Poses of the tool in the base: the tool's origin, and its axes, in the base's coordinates. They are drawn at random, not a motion.
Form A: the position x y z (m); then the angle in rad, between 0 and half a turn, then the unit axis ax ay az.
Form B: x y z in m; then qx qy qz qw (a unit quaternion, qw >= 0). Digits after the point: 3 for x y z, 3 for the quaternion.
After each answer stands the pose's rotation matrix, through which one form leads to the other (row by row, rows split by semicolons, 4 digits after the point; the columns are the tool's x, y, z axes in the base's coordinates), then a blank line. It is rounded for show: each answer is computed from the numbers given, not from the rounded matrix.
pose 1, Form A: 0.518 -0.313 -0.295 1.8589 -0.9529 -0.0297 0.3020
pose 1, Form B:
0.518 -0.313 -0.295 -0.764 -0.024 0.242 0.598
0.8818 -0.2532 -0.3980; 0.3259 -0.2830 0.9021; -0.3410 -0.9251 -0.1670

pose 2, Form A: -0.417 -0.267 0.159 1.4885 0.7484 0.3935 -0.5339
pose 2, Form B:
-0.417 -0.267 0.159 0.507 0.267 -0.362 0.736
0.5963 0.8024 0.0254; -0.2618 0.2243 -0.9387; -0.7589 0.5530 0.3438

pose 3, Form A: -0.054 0.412 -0.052 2.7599 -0.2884 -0.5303 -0.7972
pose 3, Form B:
-0.054 0.412 -0.052 -0.283 -0.521 -0.783 0.190
-0.7677 0.5919 0.2458; -0.0021 -0.3858 0.9226; 0.6409 0.7077 0.2974

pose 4, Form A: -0.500 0.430 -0.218 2.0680 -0.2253 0.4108 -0.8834
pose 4, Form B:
-0.500 0.430 -0.218 -0.194 0.353 -0.759 0.511
-0.4020 0.6398 0.6551; -0.9132 -0.2277 -0.3380; -0.0671 -0.7341 0.6758

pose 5, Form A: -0.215 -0.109 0.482 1.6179 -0.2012 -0.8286 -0.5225
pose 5, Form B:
-0.215 -0.109 0.482 -0.146 -0.600 -0.378 0.690
-0.0047 0.6965 -0.7176; -0.3474 0.6718 0.6543; 0.9377 0.2523 0.2388

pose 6, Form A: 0.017 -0.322 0.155 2.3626 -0.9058 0.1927 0.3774
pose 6, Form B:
0.017 -0.322 0.155 -0.838 0.178 0.349 0.380
0.6927 -0.5639 -0.4497; -0.0336 -0.6481 0.7608; -0.7205 -0.5119 -0.4678

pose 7, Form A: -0.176 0.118 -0.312 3.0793 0.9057 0.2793 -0.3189
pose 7, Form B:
-0.176 0.118 -0.312 0.905 0.279 -0.319 0.031
0.6409 0.5253 -0.5597; 0.4856 -0.8422 -0.2343; -0.5945 -0.1216 -0.7949

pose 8, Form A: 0.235 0.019 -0.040 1.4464 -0.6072 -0.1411 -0.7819
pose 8, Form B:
0.235 0.019 -0.040 -0.402 -0.093 -0.517 0.750
0.4470 0.8509 0.2759; -0.7008 0.1415 0.6992; 0.5559 -0.5059 0.6596

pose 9, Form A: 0.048 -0.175 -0.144 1.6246 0.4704 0.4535 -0.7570
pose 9, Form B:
0.048 -0.175 -0.144 0.341 0.329 -0.549 0.688
0.1794 0.9807 0.0776; -0.5311 0.1629 -0.8315; -0.8281 0.1080 0.5501

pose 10, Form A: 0.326 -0.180 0.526 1.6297 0.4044 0.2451 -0.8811
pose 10, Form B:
0.326 -0.180 0.526 0.294 0.178 -0.641 0.686
0.1143 0.9846 -0.1326; -0.7746 0.0047 -0.6324; -0.6220 0.1750 0.7632

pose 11, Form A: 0.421 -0.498 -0.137 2.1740 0.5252 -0.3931 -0.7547
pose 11, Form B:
0.421 -0.498 -0.137 0.465 -0.348 -0.668 0.465
-0.1349 0.2979 -0.9450; -0.9451 -0.3251 0.0325; -0.2975 0.8975 0.3255

